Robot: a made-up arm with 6 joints. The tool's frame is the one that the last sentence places.
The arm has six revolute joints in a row. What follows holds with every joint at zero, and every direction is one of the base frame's.
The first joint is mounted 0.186 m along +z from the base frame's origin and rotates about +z.
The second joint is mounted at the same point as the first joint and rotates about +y.
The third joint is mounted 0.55 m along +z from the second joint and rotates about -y.
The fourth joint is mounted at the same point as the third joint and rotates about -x.
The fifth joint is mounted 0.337 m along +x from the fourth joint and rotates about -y.
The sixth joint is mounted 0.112 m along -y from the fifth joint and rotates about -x.
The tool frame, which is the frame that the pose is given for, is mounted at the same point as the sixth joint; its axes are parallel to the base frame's.
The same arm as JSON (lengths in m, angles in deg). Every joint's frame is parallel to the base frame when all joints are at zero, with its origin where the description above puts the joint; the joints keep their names.
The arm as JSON. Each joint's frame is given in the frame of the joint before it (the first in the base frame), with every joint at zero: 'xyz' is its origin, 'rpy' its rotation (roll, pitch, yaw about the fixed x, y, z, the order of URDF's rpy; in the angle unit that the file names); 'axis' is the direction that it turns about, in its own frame. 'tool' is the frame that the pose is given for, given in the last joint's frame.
{"units": {"length": "m", "angle": "deg"}, "joints": [
  {"name": "joint 1", "type": "revolute", "origin": {"xyz": [0.0, 0.0, 0.186], "rpy": [0.0, 0.0, 0.0]}, "axis": [0.0, 0.0, 1.0]},
  {"name": "joint 2", "type": "revolute", "origin": {"xyz": [0.0, 0.0, 0.0], "rpy": [0.0, 0.0, 0.0]}, "axis": [0.0, 1.0, 0.0]},
  {"name": "joint 3", "type": "revolute", "origin": {"xyz": [0.0, 0.0, 0.55], "rpy": [0.0, 0.0, 0.0]}, "axis": [0.0, -1.0, 0.0]},
  {"name": "joint 4", "type": "revolute", "origin": {"xyz": [0.0, 0.0, 0.0], "rpy": [0.0, 0.0, 0.0]}, "axis": [-1.0, 0.0, 0.0]},
  {"name": "joint 5", "type": "revolute", "origin": {"xyz": [0.337, 0.0, 0.0], "rpy": [0.0, 0.0, 0.0]}, "axis": [0.0, -1.0, 0.0]},
  {"name": "joint 6", "type": "revolute", "origin": {"xyz": [0.0, -0.112, 0.0], "rpy": [0.0, 0.0, 0.0]}, "axis": [-1.0, 0.0, 0.0]}
], "tool": {"origin": {"xyz": [0.0, 0.0, 0.0], "rpy": [0.0, 0.0, 0.0]}}}

